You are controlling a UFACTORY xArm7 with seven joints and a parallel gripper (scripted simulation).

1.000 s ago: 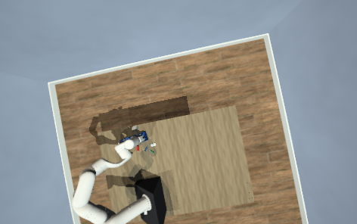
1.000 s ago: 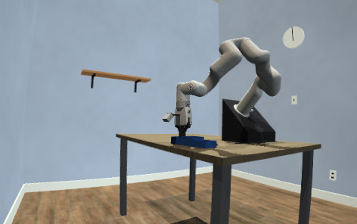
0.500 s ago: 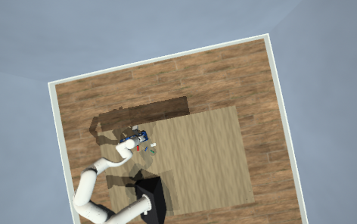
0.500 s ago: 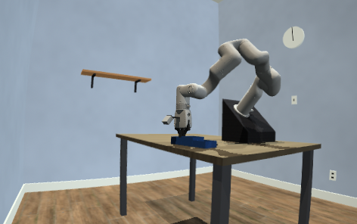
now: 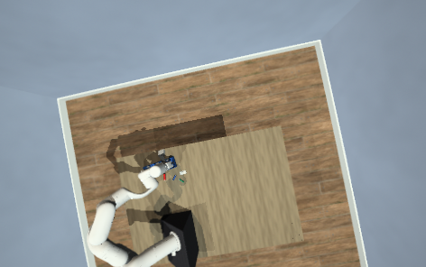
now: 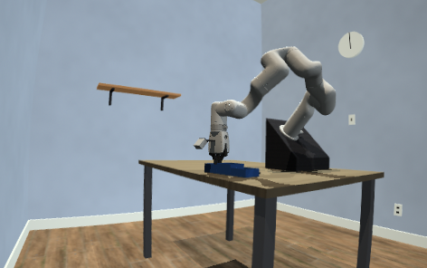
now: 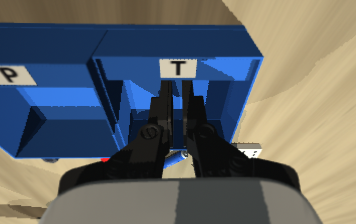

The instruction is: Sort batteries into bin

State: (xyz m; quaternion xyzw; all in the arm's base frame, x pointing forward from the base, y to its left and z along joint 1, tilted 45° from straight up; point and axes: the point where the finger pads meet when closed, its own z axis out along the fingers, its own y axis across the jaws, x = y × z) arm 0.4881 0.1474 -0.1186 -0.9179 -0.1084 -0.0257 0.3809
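Right now the blue bin is 1 cm behind my hand, 8 cm to the left of it and 1 cm below it. Also, from my hand: red battery 10 cm behind, 6 cm to the left, 3 cm below; small blue battery 12 cm behind, 2 cm to the right, 3 cm below; white domino 9 cm behind, 9 cm to the right, 3 cm below.
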